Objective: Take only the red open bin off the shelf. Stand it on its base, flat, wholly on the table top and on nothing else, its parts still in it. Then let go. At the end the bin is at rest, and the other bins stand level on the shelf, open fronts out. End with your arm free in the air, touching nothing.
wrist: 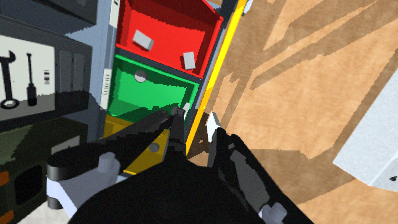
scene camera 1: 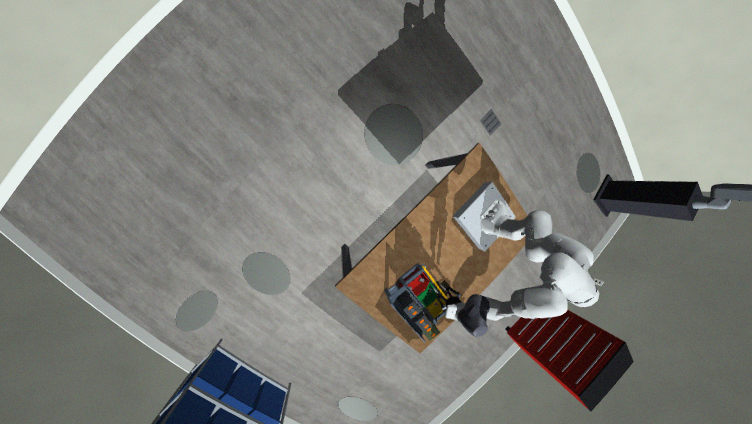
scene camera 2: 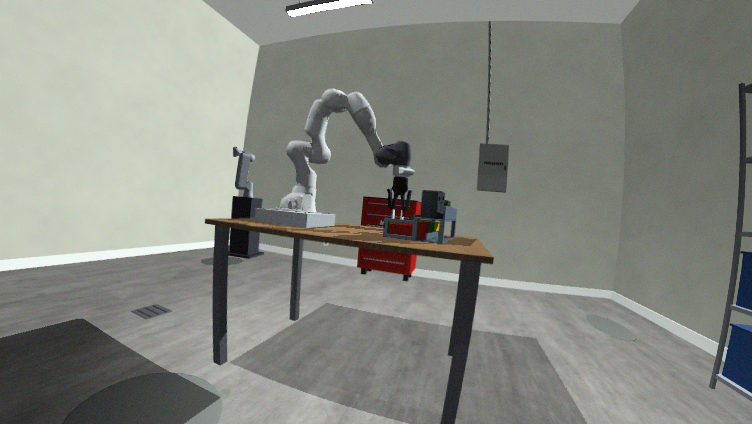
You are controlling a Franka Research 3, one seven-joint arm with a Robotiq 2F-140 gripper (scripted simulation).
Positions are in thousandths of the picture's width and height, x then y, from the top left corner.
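There's a yellow bin (wrist: 371, 712) here, and a green bin (wrist: 328, 449) too, and you'd also see my gripper (wrist: 499, 511).
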